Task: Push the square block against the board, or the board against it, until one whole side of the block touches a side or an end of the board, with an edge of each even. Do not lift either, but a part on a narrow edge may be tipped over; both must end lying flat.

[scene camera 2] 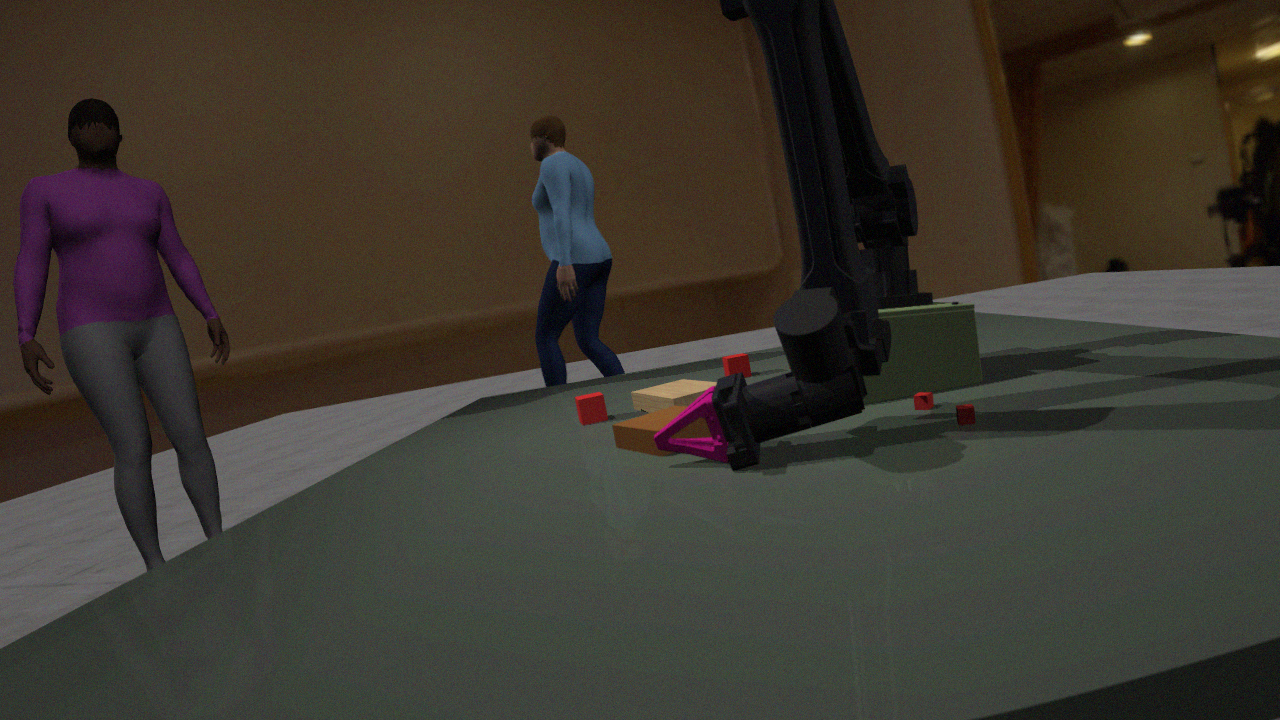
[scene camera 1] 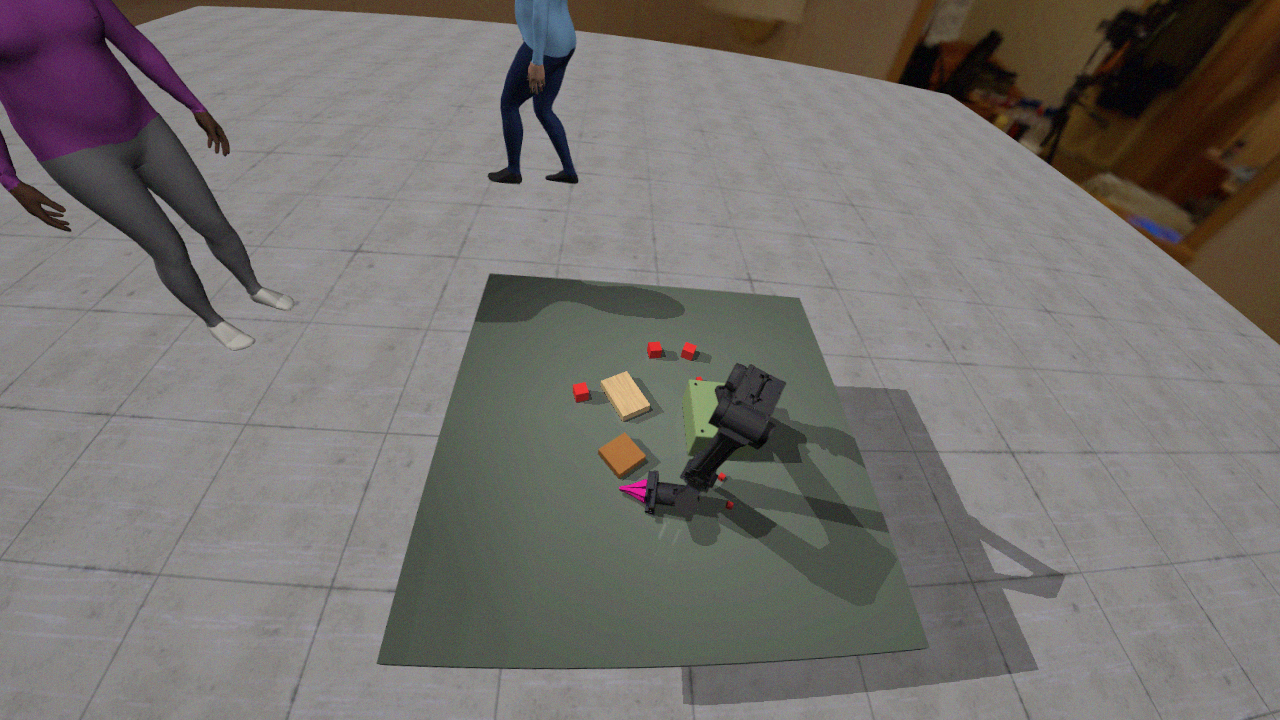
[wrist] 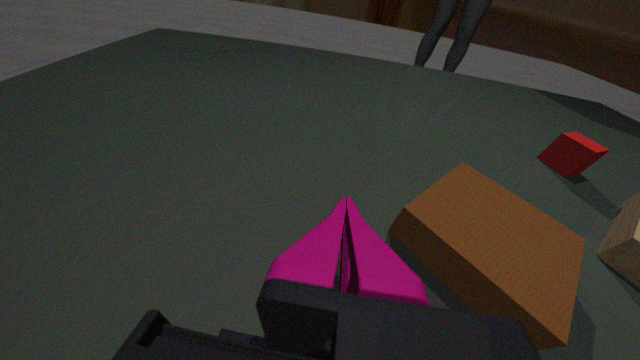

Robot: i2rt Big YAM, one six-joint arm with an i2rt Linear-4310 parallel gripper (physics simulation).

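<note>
The orange-brown square block lies flat on the mat, turned at an angle. The pale wooden board lies flat behind it in scene camera 1, with a gap between them; part of it shows at the right edge of the wrist view. My gripper has magenta fingers, shut with nothing between them. It is low over the mat, on the block's near side in scene camera 1, and left of the block in the wrist view. I cannot tell whether it touches the block.
A red cube lies left of the board. Two more red cubes lie behind it. A green box stands right of the board by the arm. Small red cubes lie near the forearm.
</note>
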